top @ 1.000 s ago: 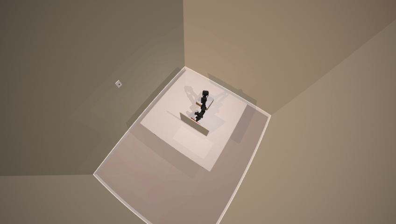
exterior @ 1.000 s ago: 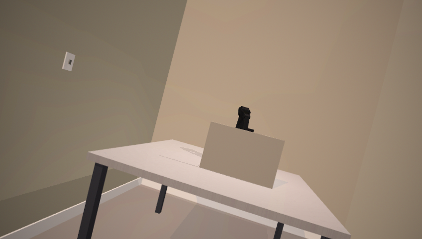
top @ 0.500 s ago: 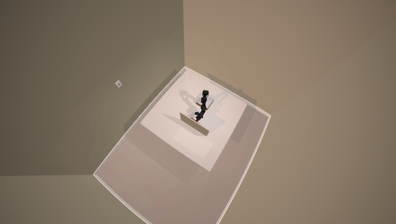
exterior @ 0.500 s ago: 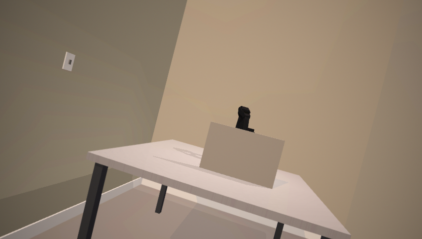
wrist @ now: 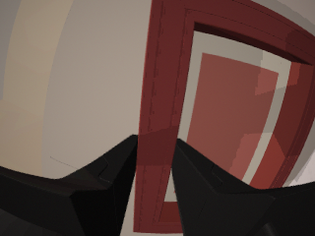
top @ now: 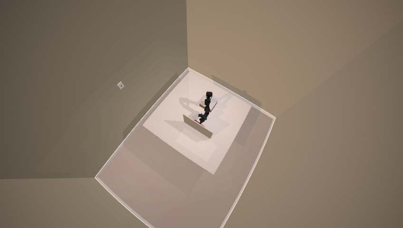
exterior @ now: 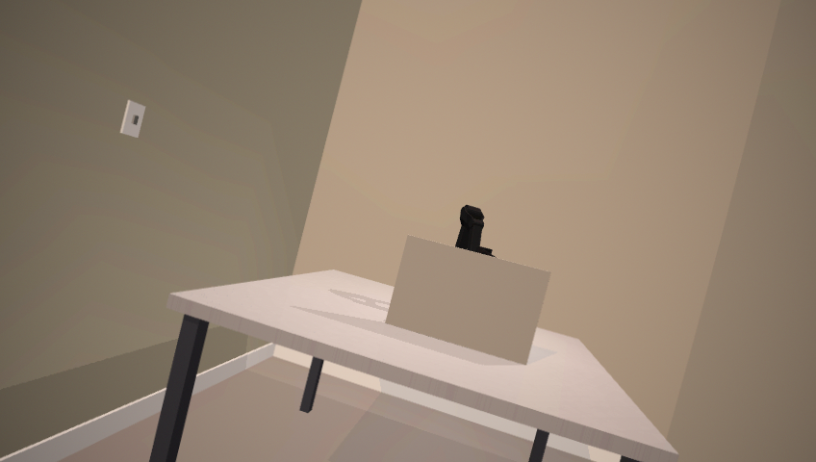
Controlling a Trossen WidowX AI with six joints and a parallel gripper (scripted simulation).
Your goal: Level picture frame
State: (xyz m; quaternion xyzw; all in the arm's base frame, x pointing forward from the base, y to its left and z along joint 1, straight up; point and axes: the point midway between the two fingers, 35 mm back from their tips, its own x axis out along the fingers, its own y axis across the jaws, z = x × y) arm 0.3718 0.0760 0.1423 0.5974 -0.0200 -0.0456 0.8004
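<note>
My gripper tip is now 5 cm above the picture frame, 2 cm to the left of it and 1 cm short of it. Also, from my gripper tip: wall panel (7 cm below, 2 cm to the right, 2 cm ahead).
</note>
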